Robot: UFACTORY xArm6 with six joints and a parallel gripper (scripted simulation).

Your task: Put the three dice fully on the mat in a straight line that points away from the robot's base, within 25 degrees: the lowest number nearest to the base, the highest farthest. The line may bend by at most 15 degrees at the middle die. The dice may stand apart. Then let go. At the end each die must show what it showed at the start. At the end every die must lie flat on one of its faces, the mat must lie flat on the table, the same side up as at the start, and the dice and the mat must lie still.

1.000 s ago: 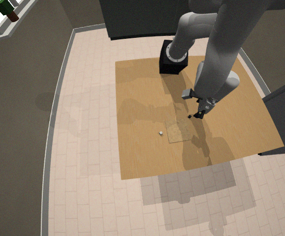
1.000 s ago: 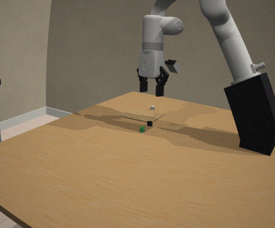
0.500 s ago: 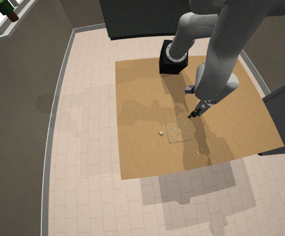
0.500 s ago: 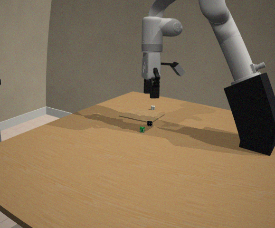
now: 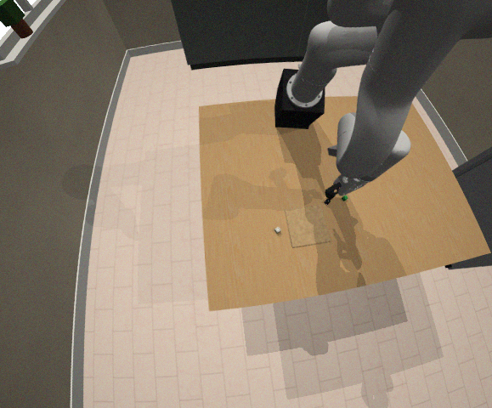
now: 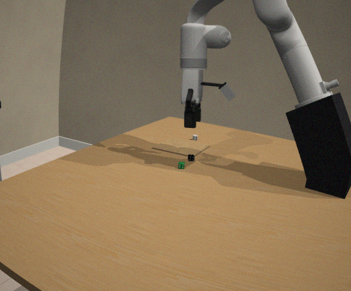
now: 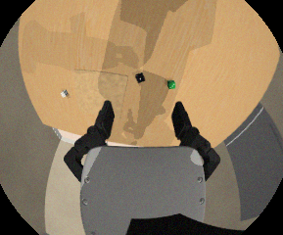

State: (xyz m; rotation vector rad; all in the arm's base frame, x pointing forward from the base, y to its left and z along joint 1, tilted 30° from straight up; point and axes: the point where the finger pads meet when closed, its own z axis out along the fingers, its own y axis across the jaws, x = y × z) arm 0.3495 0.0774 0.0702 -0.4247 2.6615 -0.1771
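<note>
The black die is 11 cm below my hand. Round my hand: white die (21 cm to the right, 11 cm below, 8 cm ahead); then thin tan mat (11 cm below, 10 cm to the right, 8 cm ahead); then green die (11 cm below, 7 cm to the left, 1 cm behind).
</note>
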